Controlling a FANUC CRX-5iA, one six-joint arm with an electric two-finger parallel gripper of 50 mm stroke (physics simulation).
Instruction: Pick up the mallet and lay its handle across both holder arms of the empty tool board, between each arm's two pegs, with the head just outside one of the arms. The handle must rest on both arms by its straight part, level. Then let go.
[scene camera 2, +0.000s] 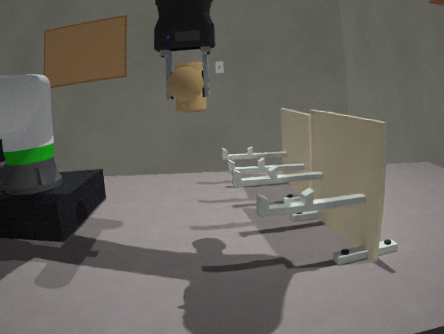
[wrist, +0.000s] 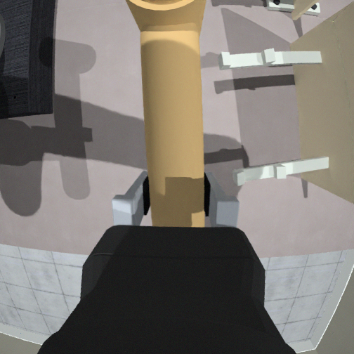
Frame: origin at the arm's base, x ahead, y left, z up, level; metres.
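Seen in the pictures: arm's base at its link origin: (scene camera 2: 33, 186).
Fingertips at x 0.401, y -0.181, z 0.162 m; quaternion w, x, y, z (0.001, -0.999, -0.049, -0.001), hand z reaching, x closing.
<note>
Pixels of each thing's top centre, then the offset from my fingertips to it. Level surfaces: height alone.
- tan mallet at its top centre: (scene camera 2: 187, 57) 0.021 m left, 0.003 m back, 0.057 m up
- white foot at its top centre: (scene camera 2: 367, 248) 0.003 m left, 0.251 m ahead, 0.221 m down
- table at its surface level: 0.233 m down
The tan mallet (scene camera 2: 185, 84) (wrist: 174, 100) hangs high above the table. My gripper (scene camera 2: 187, 95) (wrist: 176, 184) is shut on its handle, one finger at each side. In the wrist view the handle runs up the picture to the head, which is cut off at the top edge. The nearer tool board (scene camera 2: 350, 160) (wrist: 325, 110) stands upright to the right. Its front arm (scene camera 2: 340, 201) (wrist: 315, 164) and rear arm (scene camera 2: 300, 178) (wrist: 300, 57) bear nothing and reach left, across the handle's direction. In the wrist view the handle lies left of both arm tips. The mallet is higher than the arms.
A second board (scene camera 2: 296, 132) with two bare arms stands behind the nearer one. The robot's dark base block (scene camera 2: 30, 215) (wrist: 25, 65) is at the left. A white foot (scene camera 2: 350, 255) with black screws carries the nearer board's front edge. Shadows cross the table (scene camera 2: 150, 300).
</note>
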